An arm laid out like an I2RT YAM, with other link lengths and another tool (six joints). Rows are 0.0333 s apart.
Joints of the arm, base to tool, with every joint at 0 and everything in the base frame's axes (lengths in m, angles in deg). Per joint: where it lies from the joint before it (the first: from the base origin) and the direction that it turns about. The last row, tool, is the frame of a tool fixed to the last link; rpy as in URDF.
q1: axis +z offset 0 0 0.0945
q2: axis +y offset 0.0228 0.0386 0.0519
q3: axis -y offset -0.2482 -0.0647 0
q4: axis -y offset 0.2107 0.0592 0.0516
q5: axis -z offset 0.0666 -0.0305 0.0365
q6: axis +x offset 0.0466 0 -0.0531
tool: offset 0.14 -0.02 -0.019 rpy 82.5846 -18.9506 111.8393
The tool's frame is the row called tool.
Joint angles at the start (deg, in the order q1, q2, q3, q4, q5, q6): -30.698 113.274 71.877 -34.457 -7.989 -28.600
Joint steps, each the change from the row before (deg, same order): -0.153 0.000 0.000 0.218 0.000 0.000; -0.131 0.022 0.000 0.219 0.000 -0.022; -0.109 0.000 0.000 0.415 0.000 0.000; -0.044 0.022 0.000 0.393 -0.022 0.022; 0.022 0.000 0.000 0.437 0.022 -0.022; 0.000 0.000 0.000 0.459 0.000 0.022; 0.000 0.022 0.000 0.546 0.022 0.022; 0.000 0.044 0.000 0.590 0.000 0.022; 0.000 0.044 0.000 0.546 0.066 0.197; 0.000 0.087 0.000 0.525 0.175 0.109
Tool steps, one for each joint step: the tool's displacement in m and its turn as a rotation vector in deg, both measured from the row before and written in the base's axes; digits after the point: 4 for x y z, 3 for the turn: 0.0004 -0.0013 0.0002 -0.112 -0.187 -0.153; 0.0004 -0.0012 0.0000 -0.107 -0.169 -0.110; 0.0012 -0.0015 0.0003 -0.214 -0.356 -0.109; 0.0013 -0.0010 0.0002 -0.167 -0.329 -0.059; 0.0017 -0.0009 0.0004 -0.251 -0.363 0.037; 0.0017 -0.0010 0.0004 -0.230 -0.393 -0.021; 0.0020 -0.0013 0.0003 -0.282 -0.438 -0.027; 0.0021 -0.0013 0.0003 -0.275 -0.468 -0.021; 0.0018 -0.0013 0.0002 -0.249 -0.404 -0.206; 0.0015 -0.0015 0.0000 -0.333 -0.294 -0.157
